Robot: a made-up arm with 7 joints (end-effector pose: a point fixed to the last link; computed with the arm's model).
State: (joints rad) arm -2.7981 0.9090 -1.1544 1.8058 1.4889 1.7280 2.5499
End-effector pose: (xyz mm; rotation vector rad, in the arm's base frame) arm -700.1 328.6 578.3 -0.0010 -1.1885 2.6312
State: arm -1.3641 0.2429 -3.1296 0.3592 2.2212 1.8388 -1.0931
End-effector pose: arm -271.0 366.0 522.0 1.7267 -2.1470 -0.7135
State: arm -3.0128 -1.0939 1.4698 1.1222 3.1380 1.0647 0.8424
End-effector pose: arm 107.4 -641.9 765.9 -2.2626 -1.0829 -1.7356
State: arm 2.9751 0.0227 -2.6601 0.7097 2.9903 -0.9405 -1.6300
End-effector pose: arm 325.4 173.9 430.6 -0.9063 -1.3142 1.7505
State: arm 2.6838 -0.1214 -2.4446 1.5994 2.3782 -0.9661 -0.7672
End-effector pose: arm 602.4 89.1 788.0 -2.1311 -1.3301 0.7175
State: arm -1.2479 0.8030 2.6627 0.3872 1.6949 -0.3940 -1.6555
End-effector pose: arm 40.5 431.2 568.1 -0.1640 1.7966 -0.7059
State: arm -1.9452 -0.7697 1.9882 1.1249 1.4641 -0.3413 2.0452
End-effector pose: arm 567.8 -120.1 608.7 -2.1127 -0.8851 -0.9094
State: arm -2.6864 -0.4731 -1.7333 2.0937 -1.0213 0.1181 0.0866
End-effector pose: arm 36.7 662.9 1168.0 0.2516 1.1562 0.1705
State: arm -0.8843 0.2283 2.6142 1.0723 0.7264 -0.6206 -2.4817
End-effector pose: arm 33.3 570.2 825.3 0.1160 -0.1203 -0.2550
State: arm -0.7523 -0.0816 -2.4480 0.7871 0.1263 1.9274 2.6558
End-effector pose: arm -398.3 -0.3 360.3 0.5992 0.9795 -1.7760
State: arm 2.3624 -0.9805 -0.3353 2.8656 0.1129 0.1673 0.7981
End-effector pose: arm 515.2 -429.0 1185.5 -0.6473 -1.7052 -2.2343
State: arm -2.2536 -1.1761 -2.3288 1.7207 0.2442 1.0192 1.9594
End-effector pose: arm -120.3 731.7 331.8 0.1982 -1.0595 1.7302
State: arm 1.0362 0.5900 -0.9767 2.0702 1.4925 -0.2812 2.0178
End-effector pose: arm 694.0 101.4 1027.7 -1.1534 -1.4392 -1.4034
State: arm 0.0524 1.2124 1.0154 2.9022 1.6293 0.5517 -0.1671
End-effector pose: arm 786.6 107.5 914.0 -0.8877 -2.4331 -1.2183
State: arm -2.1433 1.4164 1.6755 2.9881 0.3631 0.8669 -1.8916
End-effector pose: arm -372.3 -741.6 753.4 1.7322 -0.0593 -1.8306
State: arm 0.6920 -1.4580 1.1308 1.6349 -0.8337 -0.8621 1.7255
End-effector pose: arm -639.7 99.1 812.1 -0.7266 0.6431 1.1369
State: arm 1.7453 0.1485 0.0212 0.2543 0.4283 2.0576 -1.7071
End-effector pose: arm 12.2 52.8 345.0 2.7347 -0.3417 -0.3144
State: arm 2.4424 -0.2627 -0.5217 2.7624 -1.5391 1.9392 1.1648
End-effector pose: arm 273.4 130.9 1375.5 1.4350 2.3808 -1.0462
